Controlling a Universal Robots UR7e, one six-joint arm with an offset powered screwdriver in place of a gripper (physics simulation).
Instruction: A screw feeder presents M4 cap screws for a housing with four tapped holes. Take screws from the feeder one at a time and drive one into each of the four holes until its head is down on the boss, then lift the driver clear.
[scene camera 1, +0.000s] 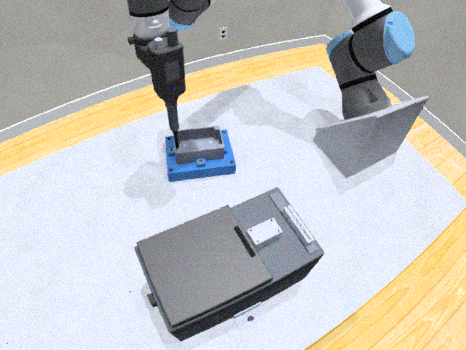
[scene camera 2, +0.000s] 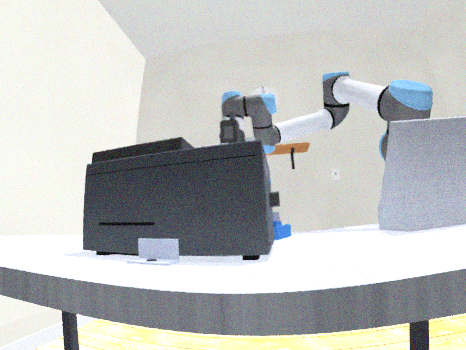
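Note:
The powered screwdriver (scene camera 1: 176, 145) points down, its thin bit ending at the near left corner of the open grey housing (scene camera 1: 200, 154). The tip seems to touch the corner boss, but whether a screw is under it is too small to tell. The housing sits in a blue fixture (scene camera 1: 202, 174) (scene camera 2: 283, 231). In scene camera 2 the driver's body (scene camera 2: 229, 130) shows above the dark screw feeder (scene camera 1: 205, 265) (scene camera 2: 175, 205), which hides its tip and most of the fixture. Screws in the other corners cannot be made out.
A white block with small holes (scene camera 1: 265, 232) and a light rail (scene camera 1: 299, 224) are on the feeder's top. A tilted grey panel (scene camera 1: 367, 142) (scene camera 2: 425, 175) stands on the right, by the robot's base. A small bracket (scene camera 2: 158, 249) stands before the feeder.

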